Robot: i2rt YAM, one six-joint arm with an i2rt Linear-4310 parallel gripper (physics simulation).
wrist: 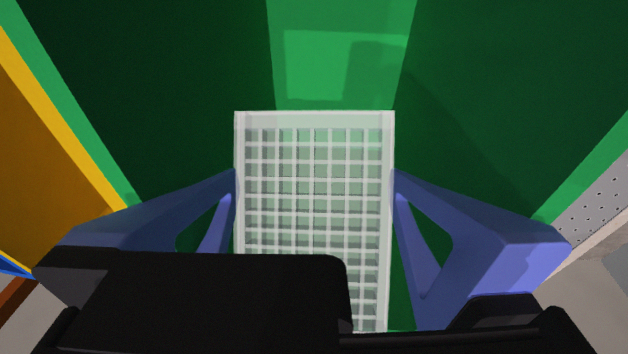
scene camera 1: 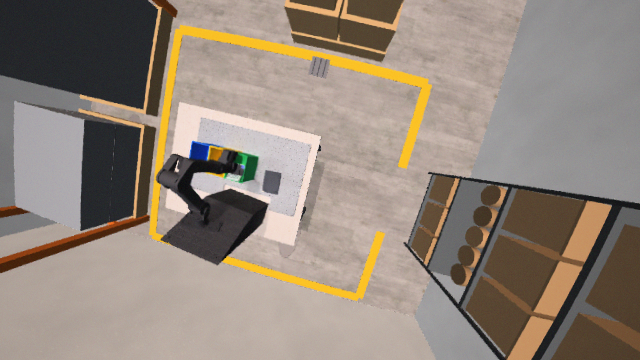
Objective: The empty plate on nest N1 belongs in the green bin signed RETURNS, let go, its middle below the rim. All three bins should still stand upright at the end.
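Places are measured from the arm's base along level axes (x back, y right, z up), in centimetres.
Pixels of known places: gripper, fingertip midpoint: (wrist: 313, 178) (scene camera 1: 238, 168); arm's base, origin of the base link: (scene camera 1: 202, 223).
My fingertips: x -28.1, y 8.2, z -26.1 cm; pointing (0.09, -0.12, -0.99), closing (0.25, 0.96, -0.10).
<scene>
For each thing: its middle in the pictures, then the offset to it from my fingertips. "*": a spot on its surface instead. Level surfaces: height alone.
- green bin, body centre: (wrist: 331, 119) (scene camera 1: 242, 166) dx -1.2, dy +1.1, dz -3.8 cm
- yellow bin, body centre: (wrist: 138, 107) (scene camera 1: 225, 161) dx -4.9, dy -11.4, dz -3.8 cm
- blue bin, body centre: (scene camera 1: 208, 156) dx -8.4, dy -23.9, dz -3.8 cm
- dark flat pad, surface spot: (scene camera 1: 272, 182) * dx +10.9, dy +18.9, dz -11.6 cm
- perforated board, its level: dz -12.8 cm
- pale table, its level: dz -14.0 cm
My gripper (scene camera 1: 240, 168) (wrist: 313, 178) is shut on the clear, gridded plate (scene camera 1: 233, 177) (wrist: 312, 187), with one blue finger against each long side. The plate is over the opening of the green bin (scene camera 1: 250, 167) (wrist: 150, 80), between its side walls in the wrist view. How deep the plate sits relative to the rim I cannot tell. The green bin stands upright. The yellow bin (scene camera 1: 215, 152) (wrist: 55, 160) stands beside it, and the blue bin (scene camera 1: 200, 150) (wrist: 11, 265) beyond that. The RETURNS sign cannot be read.
A dark flat pad (scene camera 1: 272, 182) lies on the perforated board (scene camera 1: 290, 152) (wrist: 590, 205), on the side of the green bin away from the yellow one. The arm stands on a dark block (scene camera 1: 215, 235) at the edge of the pale table (scene camera 1: 282, 230).
</scene>
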